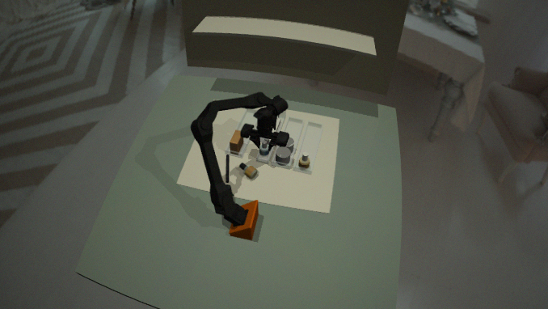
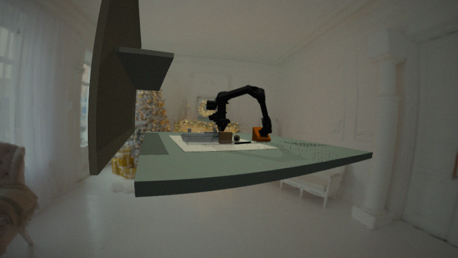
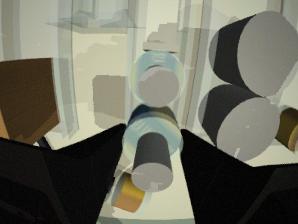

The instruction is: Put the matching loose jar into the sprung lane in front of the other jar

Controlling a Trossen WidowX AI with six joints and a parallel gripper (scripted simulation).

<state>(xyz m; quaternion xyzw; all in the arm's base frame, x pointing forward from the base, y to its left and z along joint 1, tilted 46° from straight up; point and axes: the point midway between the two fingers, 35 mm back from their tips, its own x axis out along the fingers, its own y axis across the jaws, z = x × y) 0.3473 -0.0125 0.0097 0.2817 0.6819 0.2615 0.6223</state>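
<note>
Right now my gripper tip is 140 mm short of the sprung lane, 20 mm to the right of it and 30 mm above it. Round my gripper tip: thin black rod (100 mm behind, 130 mm to the left, 40 mm below).
</note>
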